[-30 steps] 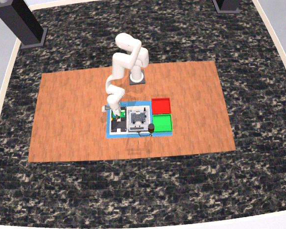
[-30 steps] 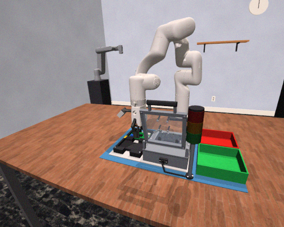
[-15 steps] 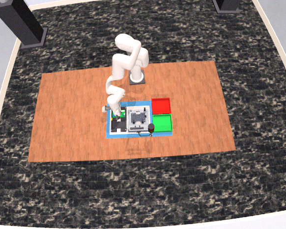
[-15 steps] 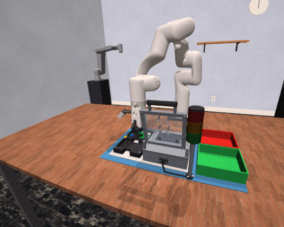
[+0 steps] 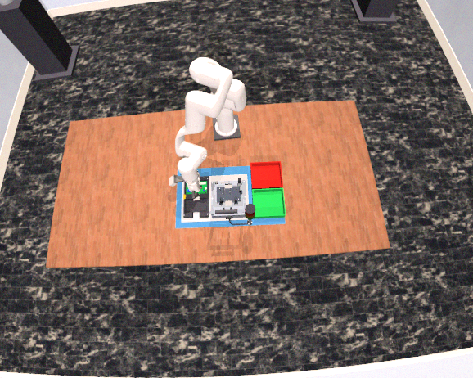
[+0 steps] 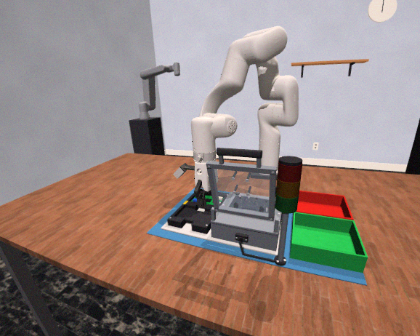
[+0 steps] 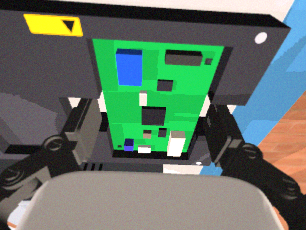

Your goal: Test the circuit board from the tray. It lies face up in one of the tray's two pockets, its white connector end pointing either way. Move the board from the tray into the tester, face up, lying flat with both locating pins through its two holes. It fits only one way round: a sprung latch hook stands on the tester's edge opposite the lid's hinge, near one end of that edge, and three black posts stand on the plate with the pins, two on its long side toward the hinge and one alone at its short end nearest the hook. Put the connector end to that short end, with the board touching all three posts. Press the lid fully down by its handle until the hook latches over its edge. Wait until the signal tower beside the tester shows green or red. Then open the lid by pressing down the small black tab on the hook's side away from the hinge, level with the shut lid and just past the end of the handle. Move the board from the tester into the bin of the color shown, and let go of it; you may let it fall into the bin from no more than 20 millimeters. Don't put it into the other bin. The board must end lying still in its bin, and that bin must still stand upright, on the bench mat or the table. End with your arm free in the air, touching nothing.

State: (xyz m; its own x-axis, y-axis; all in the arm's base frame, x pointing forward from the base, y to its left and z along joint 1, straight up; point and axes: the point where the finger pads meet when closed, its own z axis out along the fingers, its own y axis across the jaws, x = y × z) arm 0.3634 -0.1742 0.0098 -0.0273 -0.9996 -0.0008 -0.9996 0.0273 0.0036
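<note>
The green circuit board is right at my hand. From my hand the other things lie so: small black tab: 230 mm to the left, 60 mm above; clear lid: 190 mm ahead, 160 mm to the left, 160 mm above; tester plate: 70 mm ahead, 170 mm to the left, 50 mm above.
</note>
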